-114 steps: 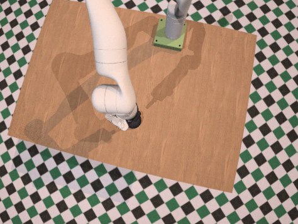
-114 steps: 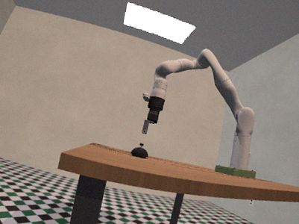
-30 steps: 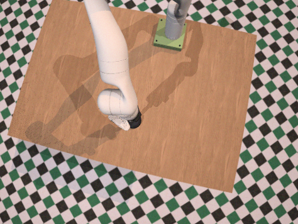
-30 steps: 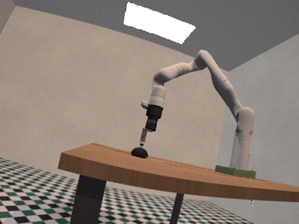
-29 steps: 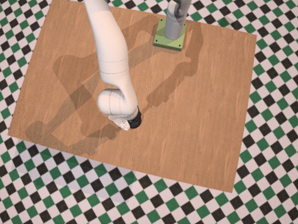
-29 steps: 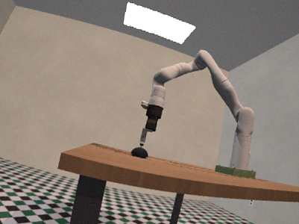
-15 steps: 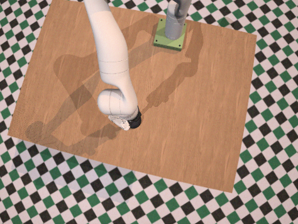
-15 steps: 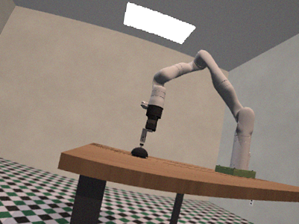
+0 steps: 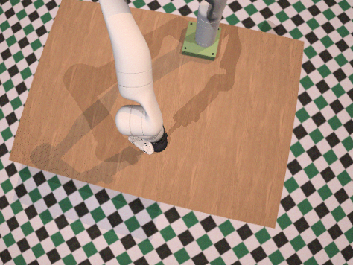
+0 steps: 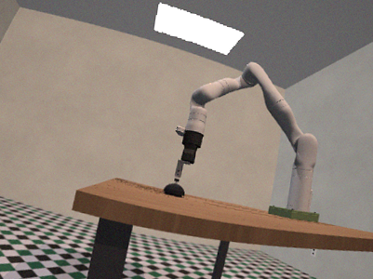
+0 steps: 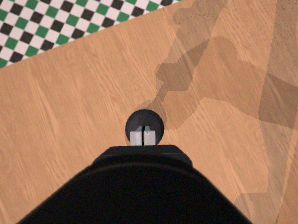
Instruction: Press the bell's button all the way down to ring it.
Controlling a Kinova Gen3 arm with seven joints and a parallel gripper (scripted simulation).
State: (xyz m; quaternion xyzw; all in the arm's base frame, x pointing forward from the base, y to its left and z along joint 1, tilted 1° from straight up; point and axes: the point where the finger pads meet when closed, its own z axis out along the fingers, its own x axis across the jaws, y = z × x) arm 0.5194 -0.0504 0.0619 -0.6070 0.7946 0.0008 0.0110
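Right now my hand is 40 mm above the bell button. From my hand the other things lie so: bell 50 mm below.
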